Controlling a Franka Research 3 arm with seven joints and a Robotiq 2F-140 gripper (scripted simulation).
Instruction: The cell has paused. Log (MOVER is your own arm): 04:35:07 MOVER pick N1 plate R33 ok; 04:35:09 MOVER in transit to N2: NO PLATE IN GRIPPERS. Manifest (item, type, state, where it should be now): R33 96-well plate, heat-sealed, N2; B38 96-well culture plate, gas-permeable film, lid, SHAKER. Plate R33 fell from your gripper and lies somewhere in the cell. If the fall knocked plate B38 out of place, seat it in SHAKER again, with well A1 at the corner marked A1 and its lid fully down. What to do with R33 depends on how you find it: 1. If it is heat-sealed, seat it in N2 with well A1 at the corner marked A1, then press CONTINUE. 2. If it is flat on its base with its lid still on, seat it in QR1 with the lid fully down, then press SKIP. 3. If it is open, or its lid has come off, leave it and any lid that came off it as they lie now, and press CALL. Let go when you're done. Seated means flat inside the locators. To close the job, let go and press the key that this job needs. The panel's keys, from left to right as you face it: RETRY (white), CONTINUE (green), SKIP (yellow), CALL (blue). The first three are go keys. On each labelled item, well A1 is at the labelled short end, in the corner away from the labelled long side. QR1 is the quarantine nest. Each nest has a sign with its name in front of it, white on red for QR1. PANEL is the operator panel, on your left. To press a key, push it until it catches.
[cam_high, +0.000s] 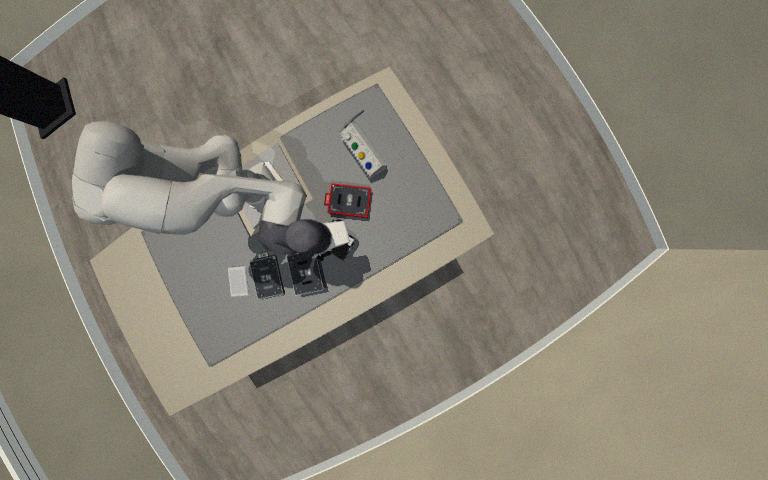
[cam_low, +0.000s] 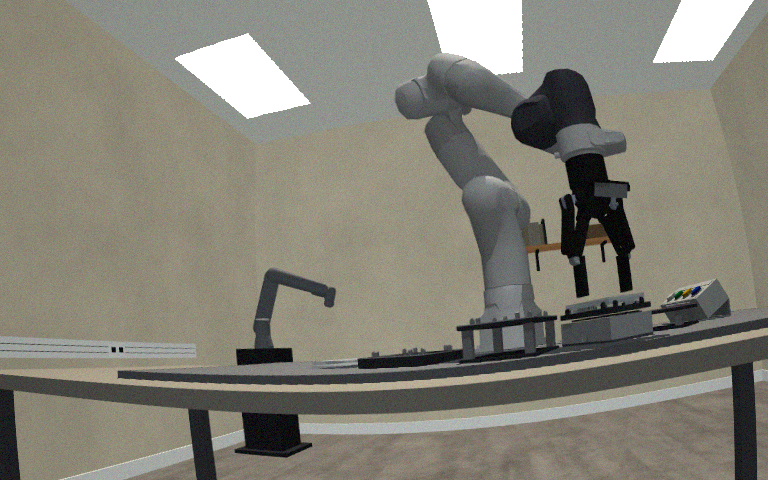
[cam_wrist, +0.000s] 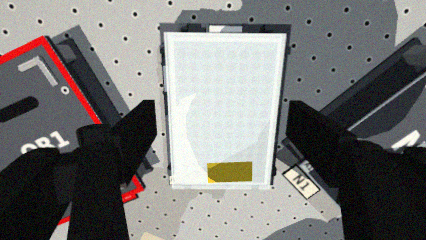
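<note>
Now: hand 50 mm past the flat white plate, 470 mm to the left of it and 100 mm above it. From my hand the other things lie so: QR1 nest: 120 mm behind, 120 mm to the left, 70 mm below.
</note>
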